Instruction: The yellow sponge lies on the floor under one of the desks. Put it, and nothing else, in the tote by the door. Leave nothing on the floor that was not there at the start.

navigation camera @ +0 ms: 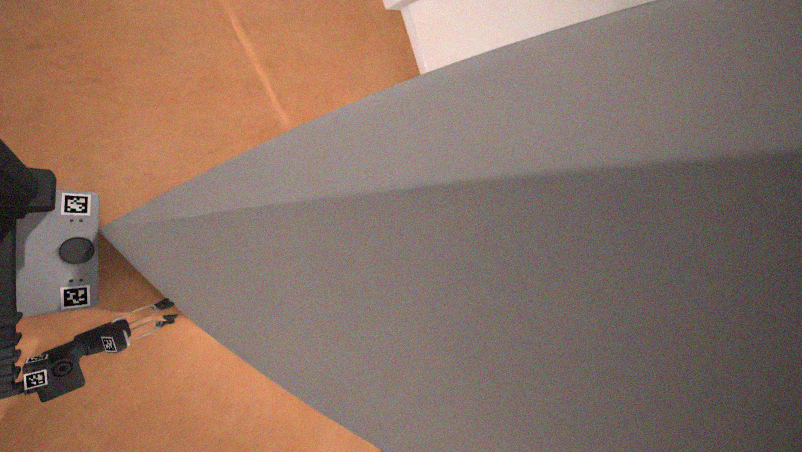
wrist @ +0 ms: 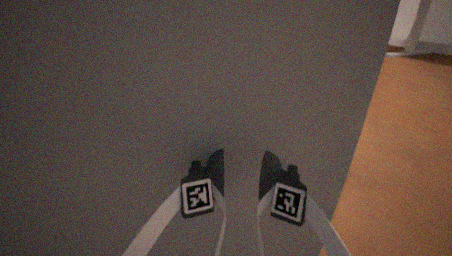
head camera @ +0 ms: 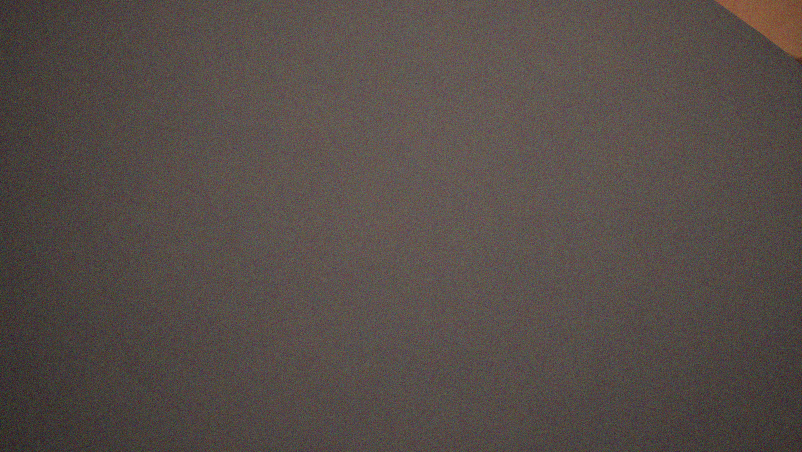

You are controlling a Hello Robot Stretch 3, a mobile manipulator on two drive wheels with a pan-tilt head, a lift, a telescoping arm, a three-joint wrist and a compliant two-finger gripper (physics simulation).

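Where they show: gripper, between the fingertips: (navigation camera: 175, 308); robot's base, origin of its link: (navigation camera: 77, 248).
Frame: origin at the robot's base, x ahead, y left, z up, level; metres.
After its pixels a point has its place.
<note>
My gripper (navigation camera: 167, 312) @[x 0.225, y -0.190, z 0.248 m] (wrist: 245, 168) @[x 0.225, y -0.190, z 0.248 m] is open, with a gap between its two dark fingertips and nothing held between them. In the wrist view, a large grey surface fills the background behind the fingers. In the navigation camera view, the fingertips are right by the lower left edge of that grey object; whether they touch it I cannot tell. The yellow sponge, the desks and the tote by the door cannot be made out in these views.
A large grey flat-sided object (head camera: 393, 224) @[x 0.094, y -0.001, z 1.272 m] (navigation camera: 449, 291) @[x 0.060, y 0.045, z 1.232 m] (wrist: 250, 75) stands very close, its corner by my base (navigation camera: 42, 252) @[x -0.066, y -0.002, z 0.160 m]. Orange-brown floor (head camera: 772, 22) @[x 0.354, y -0.394, z 0.001 m] (navigation camera: 112, 84) @[x 0.058, y 0.573, z 0.000 m] (wrist: 410, 125) shows beside it. White surfaces (navigation camera: 494, 25) @[x 2.172, y 1.903, z 0.825 m] (wrist: 437, 30) show beyond it.
</note>
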